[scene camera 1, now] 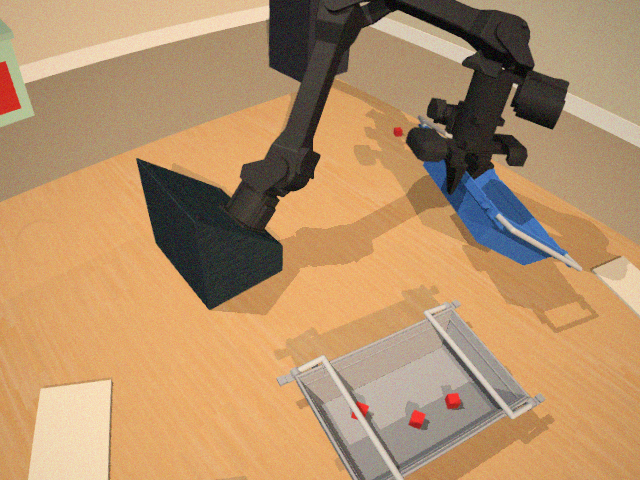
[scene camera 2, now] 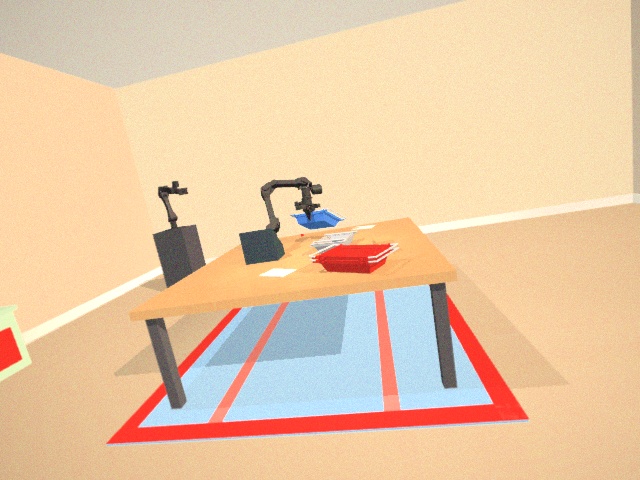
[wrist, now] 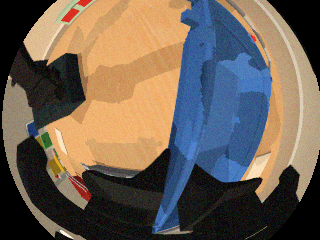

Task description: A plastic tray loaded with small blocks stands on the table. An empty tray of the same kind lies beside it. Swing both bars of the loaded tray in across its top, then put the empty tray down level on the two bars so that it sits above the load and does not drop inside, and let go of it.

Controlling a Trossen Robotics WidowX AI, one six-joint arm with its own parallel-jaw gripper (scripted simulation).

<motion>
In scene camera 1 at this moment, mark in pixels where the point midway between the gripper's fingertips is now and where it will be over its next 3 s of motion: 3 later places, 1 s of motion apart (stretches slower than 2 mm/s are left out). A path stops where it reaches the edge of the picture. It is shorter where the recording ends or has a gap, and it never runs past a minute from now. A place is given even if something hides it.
My gripper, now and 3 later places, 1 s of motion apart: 451, 193; 462, 235; 441, 281; 414, 302
</motion>
